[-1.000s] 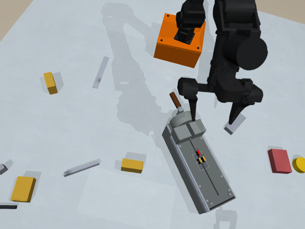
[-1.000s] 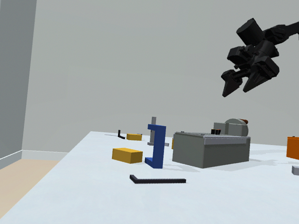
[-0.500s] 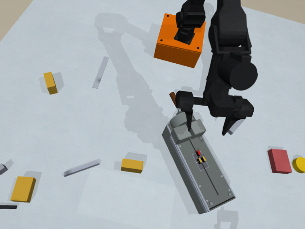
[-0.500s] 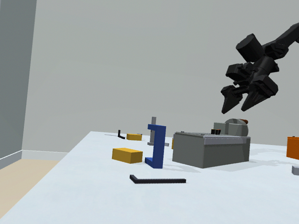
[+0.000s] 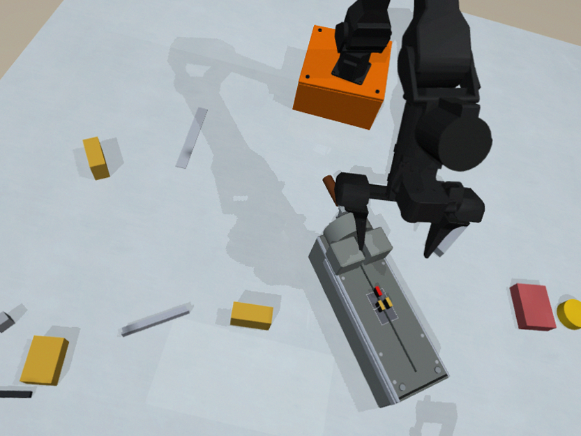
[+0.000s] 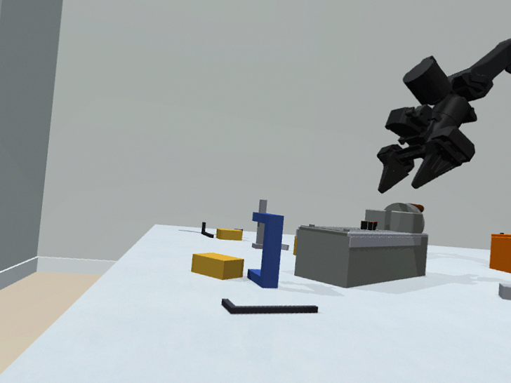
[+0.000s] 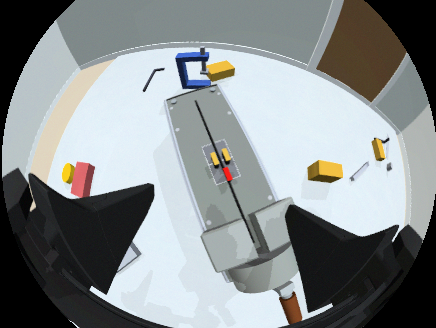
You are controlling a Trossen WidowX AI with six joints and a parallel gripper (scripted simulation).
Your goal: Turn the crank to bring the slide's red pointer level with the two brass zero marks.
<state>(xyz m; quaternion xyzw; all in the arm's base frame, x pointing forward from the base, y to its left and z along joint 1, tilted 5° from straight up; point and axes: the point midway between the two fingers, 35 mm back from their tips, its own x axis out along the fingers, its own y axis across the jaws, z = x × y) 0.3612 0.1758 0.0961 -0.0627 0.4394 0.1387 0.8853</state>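
My gripper tip is 11 cm to the left of the brown handle, 8 cm past it and 3 cm above it. The rest, counted from my gripper tip: red pointer (6 cm below, 3 cm ahead, 1 cm to the left); grey block (17 cm behind, 14 cm below, 11 cm to the left); blue clamp (21 cm ahead, 16 cm to the left, 9 cm below).
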